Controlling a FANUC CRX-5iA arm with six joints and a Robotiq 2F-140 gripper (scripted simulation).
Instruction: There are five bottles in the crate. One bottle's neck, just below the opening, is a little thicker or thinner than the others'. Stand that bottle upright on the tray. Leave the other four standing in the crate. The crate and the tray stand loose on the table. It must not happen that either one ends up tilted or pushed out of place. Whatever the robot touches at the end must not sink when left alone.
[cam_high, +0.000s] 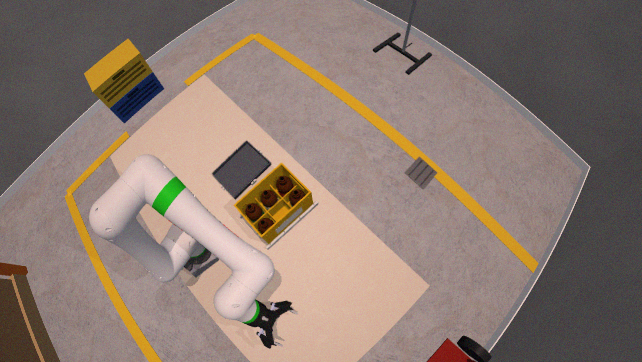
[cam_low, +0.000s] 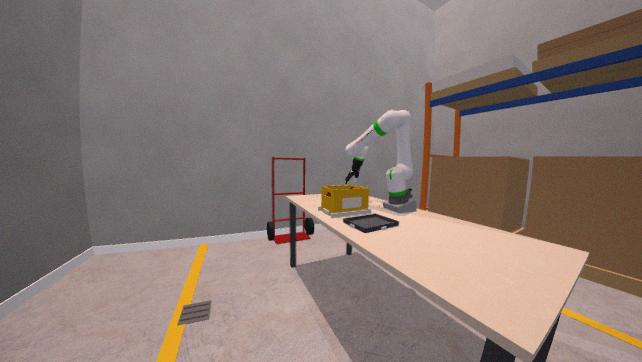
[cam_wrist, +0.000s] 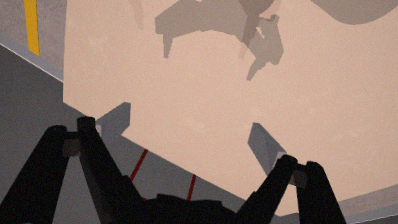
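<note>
The yellow crate is 380 mm to the left of my hand, 370 mm ahead of it and 60 mm below it. The rest, counted from my hand: dark tray 670 mm to the left, 410 mm ahead, 130 mm below; then brown bottle 420 mm to the left, 370 mm ahead, 50 mm below.
</note>
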